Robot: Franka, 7 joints.
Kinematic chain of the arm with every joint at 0, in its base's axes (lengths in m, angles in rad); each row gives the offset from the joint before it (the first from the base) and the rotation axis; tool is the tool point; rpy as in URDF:
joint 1: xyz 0 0 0.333 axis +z
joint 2: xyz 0 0 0 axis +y
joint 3: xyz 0 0 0.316 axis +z
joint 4: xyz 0.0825 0 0 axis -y
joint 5: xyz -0.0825 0 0.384 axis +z
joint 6: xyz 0 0 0 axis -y
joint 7: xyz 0.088 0 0 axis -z
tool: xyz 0 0 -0.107 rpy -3.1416 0 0
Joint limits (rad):
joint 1: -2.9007..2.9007
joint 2: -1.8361..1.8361
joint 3: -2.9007..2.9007
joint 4: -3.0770..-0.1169
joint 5: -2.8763..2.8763
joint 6: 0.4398..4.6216
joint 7: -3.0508..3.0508
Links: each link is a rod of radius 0.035 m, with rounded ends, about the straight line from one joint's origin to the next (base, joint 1, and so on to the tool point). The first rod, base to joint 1, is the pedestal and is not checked.
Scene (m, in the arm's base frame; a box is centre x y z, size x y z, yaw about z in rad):
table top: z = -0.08
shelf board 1: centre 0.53 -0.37 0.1 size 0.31 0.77 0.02 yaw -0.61
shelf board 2: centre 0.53 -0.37 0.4 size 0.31 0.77 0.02 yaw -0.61
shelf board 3: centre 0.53 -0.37 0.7 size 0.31 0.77 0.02 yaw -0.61
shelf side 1: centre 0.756 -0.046 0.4 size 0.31 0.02 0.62 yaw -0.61
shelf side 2: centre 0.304 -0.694 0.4 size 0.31 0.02 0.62 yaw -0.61
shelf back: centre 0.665 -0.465 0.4 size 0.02 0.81 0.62 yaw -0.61
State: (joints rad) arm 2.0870 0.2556 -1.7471 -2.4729 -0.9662 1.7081 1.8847
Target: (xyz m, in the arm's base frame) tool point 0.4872 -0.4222 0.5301
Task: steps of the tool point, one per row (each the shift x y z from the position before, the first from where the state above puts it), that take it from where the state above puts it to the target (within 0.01 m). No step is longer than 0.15 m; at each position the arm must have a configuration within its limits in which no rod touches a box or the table.
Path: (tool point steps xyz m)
1: -0.0144 -0.1338 0.0623
2: -0.0641 -0.1056 0.0719
3: -0.0998 -0.0625 0.0713
4: 0.1019 -0.0593 -0.0007
5: 0.0886 -0.0553 -0.0015
6: 0.0625 -0.0622 0.0022

